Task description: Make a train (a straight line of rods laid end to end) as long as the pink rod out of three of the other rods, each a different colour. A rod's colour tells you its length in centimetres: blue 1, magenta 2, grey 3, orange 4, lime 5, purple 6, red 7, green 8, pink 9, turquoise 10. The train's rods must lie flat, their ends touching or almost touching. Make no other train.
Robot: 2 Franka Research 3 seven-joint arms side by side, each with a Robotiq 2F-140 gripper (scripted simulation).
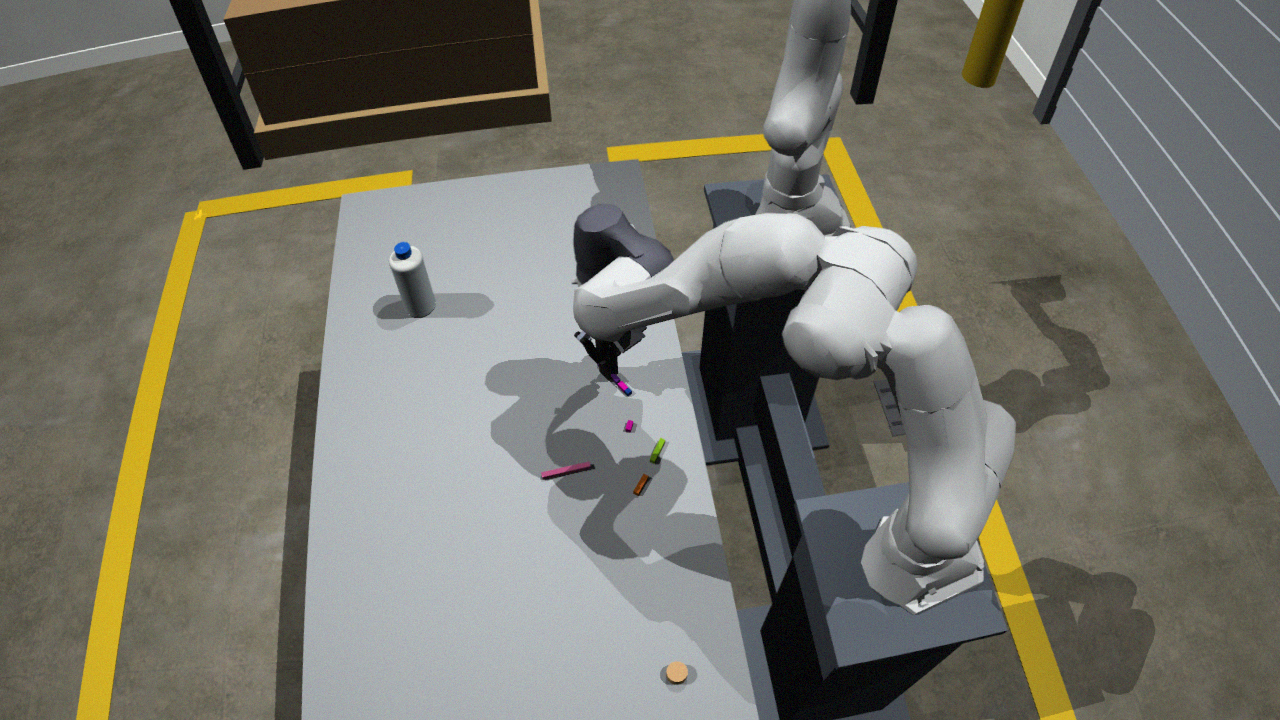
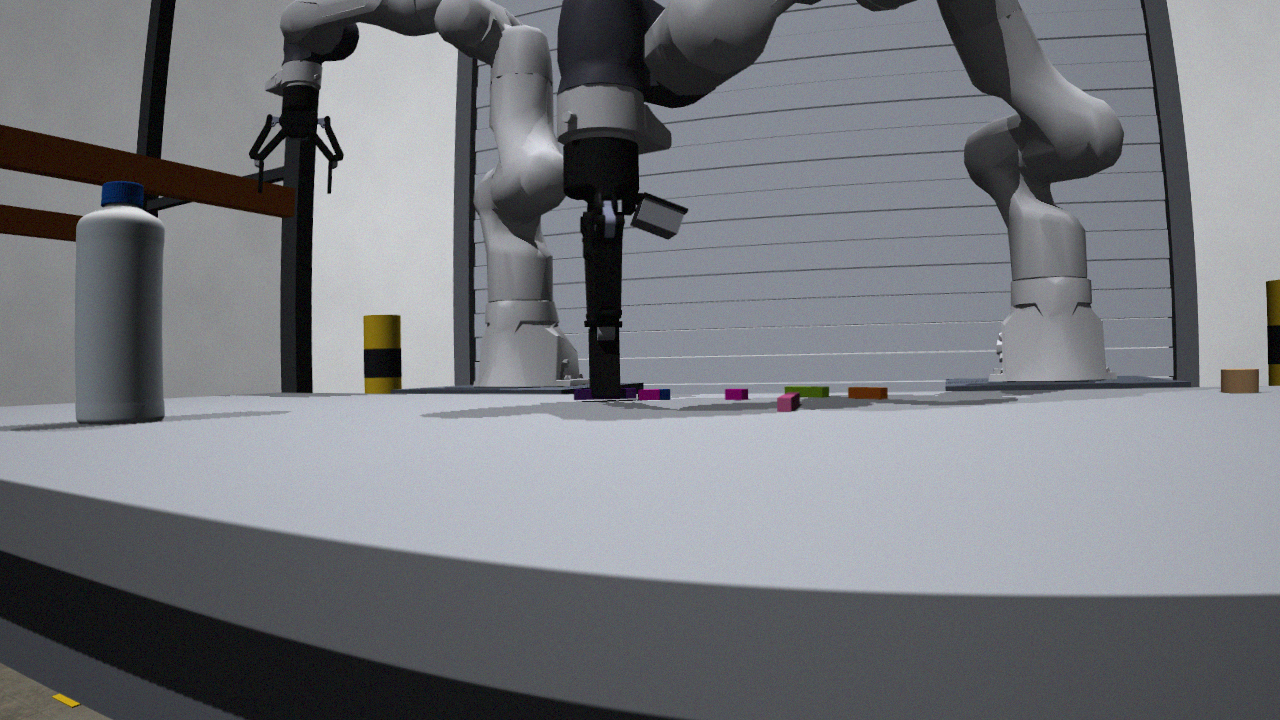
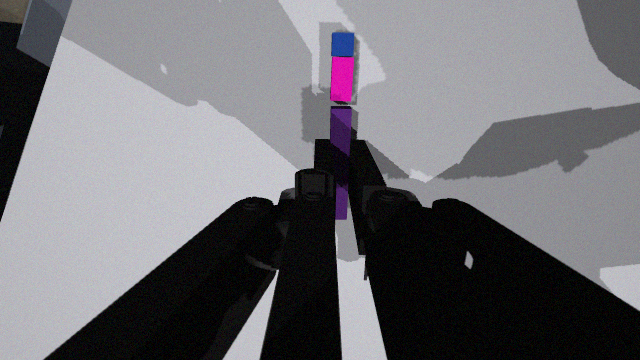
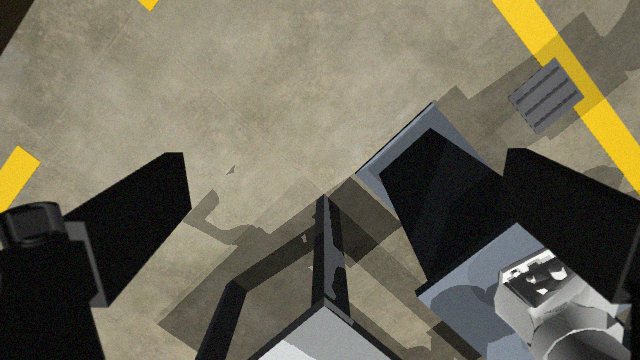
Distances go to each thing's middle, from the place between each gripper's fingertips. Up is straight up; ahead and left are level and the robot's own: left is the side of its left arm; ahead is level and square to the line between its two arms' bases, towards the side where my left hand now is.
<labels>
The magenta rod (image 3: pixel 342 67) is 20 mm behind my left hand, 40 mm to the left of it and 30 mm below it.
My right gripper (image 2: pixel 294 191) is now 43 cm short of the magenta rod, 95 cm to the right of it and 41 cm above it.
</labels>
